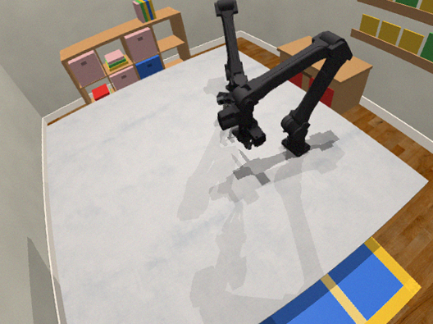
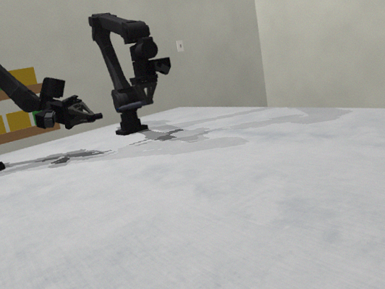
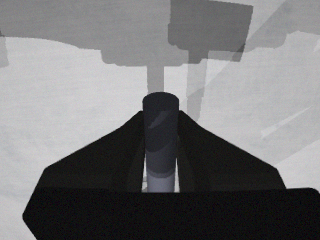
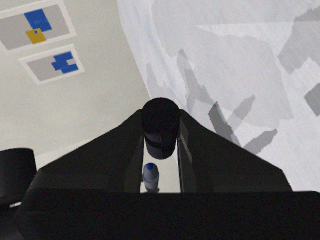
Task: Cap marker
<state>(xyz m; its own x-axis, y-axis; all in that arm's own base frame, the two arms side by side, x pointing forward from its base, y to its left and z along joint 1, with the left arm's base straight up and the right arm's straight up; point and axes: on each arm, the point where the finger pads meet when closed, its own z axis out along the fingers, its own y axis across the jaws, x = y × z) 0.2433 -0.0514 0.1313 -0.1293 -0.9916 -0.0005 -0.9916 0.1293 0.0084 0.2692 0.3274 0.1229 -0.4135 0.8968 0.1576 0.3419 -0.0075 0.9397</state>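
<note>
The marker is 50 mm to the right of my left hand. From my left hand the other things lie so: black cap: 200 mm to the right, 10 mm below.
Now: right hand 10 mm to the right of the black cap. Also, from my right hand: marker 160 mm to the left, 10 mm above.
</note>
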